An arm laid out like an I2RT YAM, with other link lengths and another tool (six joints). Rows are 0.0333 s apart.
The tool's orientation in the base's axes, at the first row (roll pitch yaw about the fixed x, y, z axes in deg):
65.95, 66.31, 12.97
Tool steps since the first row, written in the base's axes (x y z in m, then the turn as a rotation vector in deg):
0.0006, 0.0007, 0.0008, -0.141, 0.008, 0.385
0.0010, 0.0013, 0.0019, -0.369, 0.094, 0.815
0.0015, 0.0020, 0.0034, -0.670, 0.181, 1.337
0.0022, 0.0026, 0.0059, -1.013, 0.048, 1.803
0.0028, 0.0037, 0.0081, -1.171, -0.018, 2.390
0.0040, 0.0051, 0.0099, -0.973, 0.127, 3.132
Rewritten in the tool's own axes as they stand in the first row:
-0.0004, 0.0011, -0.0001, -0.407, 0.044, -0.024
-0.0012, 0.0022, -0.0002, -0.882, 0.087, -0.152
-0.0023, 0.0035, -0.0002, -1.470, 0.112, -0.308
-0.0043, 0.0053, 0.0001, -2.043, -0.043, -0.319
-0.0060, 0.0072, -0.0001, -2.649, 0.019, -0.260
-0.0070, 0.0095, -0.0002, -3.238, 0.520, -0.143

